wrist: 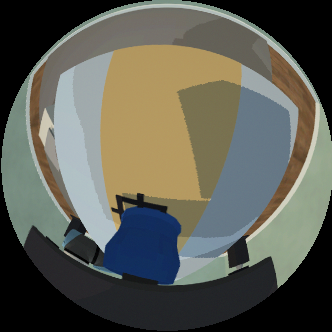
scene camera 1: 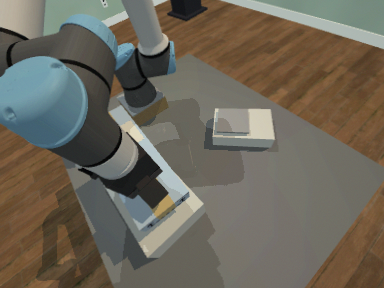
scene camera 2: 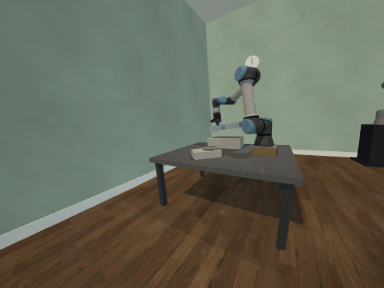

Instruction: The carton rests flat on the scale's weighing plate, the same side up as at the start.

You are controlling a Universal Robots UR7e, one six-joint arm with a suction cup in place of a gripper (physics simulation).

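Places are measured from the arm's base along level axes (x ahead, y left, z up), in centimetres.
Pixels of known places: hand at its tool point: (wrist: 148, 212); arm's base at its link origin: (scene camera 1: 141, 96) (scene camera 2: 263, 145).
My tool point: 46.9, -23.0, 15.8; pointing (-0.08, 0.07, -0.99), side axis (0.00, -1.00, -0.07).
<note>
Ahead of a thing's pixels: the offset from my tool point to its top centre, as dx, dy, dz. "pt": to the spot under its first point. Level surfaces: height alone.
The carton (scene camera 1: 174, 186) (scene camera 2: 230, 127) (wrist: 165, 125) is light blue with a wide tan stripe along its top. It hangs above a long white box, with a gap between them in the scene camera 2 view. My suction gripper (scene camera 2: 217, 123) (wrist: 142, 217) has its blue cup on the carton's top face and holds it. In the scene camera 1 view the arm and dark tool hide much of the carton. The scale @(-1.5, +41.9, -16.0) (scene camera 1: 262, 125) (scene camera 2: 206, 154) (wrist: 46, 122) is a low white block with a grey weighing plate @(pt -4.2, +39.4, -16.1) (scene camera 1: 233, 120) on one side; the carton is away from it.
The long white box @(-7.6, -2.0, -12.6) (scene camera 1: 182, 222) (scene camera 2: 225, 143) stands below the carton on the grey table @(dz -23.4) (scene camera 1: 290, 200) (scene camera 2: 250, 167). The arm's base stands on a tan block (scene camera 2: 264, 151) beside it. A dark pedestal (scene camera 1: 186, 7) (scene camera 2: 372, 145) stands on the floor beyond the table.
</note>
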